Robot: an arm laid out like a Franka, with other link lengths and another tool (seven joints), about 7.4 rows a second.
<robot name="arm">
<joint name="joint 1" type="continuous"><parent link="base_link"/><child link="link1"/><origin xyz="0 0 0.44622" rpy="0 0 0"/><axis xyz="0 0 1"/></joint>
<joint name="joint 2" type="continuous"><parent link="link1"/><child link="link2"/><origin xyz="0 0 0" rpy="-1.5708 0 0"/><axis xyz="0 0 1"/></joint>
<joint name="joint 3" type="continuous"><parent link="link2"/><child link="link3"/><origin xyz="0 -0.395 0" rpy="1.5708 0 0"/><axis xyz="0 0 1"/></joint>
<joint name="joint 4" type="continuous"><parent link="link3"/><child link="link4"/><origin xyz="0.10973 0 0" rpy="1.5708 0 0"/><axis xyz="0 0 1"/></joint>
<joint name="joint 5" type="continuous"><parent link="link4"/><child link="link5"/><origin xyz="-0.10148 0.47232 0" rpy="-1.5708 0 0"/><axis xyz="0 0 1"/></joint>
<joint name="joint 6" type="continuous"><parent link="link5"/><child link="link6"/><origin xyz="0 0 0" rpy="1.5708 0 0"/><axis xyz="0 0 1"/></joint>
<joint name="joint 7" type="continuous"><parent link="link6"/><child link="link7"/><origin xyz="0.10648 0 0" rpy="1.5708 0 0"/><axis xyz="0 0 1"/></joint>
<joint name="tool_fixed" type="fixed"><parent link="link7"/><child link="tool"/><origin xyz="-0.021 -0.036 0.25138" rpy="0 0.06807 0.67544"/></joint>
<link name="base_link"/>
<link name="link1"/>
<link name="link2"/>
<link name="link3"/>
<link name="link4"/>
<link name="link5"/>
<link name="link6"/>
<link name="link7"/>
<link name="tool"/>
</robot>
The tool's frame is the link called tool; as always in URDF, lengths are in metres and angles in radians. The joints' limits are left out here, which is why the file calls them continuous.
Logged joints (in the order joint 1, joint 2, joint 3, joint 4, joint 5, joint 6, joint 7), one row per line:
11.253, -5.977, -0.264, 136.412, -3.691, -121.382, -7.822
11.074, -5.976, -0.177, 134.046, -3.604, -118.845, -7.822
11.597, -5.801, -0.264, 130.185, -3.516, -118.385, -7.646
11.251, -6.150, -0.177, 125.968, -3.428, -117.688, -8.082
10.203, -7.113, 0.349, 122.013, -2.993, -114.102, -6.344
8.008, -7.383, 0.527, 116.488, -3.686, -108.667, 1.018
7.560, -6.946, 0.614, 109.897, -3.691, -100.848, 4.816
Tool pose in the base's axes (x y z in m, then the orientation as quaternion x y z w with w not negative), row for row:
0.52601, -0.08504, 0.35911, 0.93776, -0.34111, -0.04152, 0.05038
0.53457, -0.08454, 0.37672, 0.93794, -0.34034, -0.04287, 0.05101
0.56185, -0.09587, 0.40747, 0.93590, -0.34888, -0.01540, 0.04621
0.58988, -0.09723, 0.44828, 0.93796, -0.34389, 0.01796, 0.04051
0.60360, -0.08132, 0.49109, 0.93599, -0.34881, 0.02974, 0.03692
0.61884, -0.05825, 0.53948, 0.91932, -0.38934, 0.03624, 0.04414
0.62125, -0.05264, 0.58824, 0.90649, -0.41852, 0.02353, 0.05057
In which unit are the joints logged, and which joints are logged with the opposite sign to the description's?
The joints are logged in degrees. Opposite sign: joint 1, joint 4, joint 6.
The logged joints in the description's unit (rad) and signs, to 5 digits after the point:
-0.19640, -0.10432, -0.00461, -2.38084, -0.06442, 2.11852, -0.13652
-0.19328, -0.10430, -0.00309, -2.33954, -0.06290, 2.07424, -0.13652
-0.20241, -0.10125, -0.00461, -2.27216, -0.06137, 2.06621, -0.13345
-0.19637, -0.10734, -0.00309, -2.19856, -0.05983, 2.05404, -0.14106
-0.17808, -0.12415, 0.00609, -2.12953, -0.05224, 1.99146, -0.11072
-0.13977, -0.12886, 0.00920, -2.03310, -0.06433, 1.89660, 0.01777
-0.13195, -0.12123, 0.01072, -1.91806, -0.06442, 1.76013, 0.08406

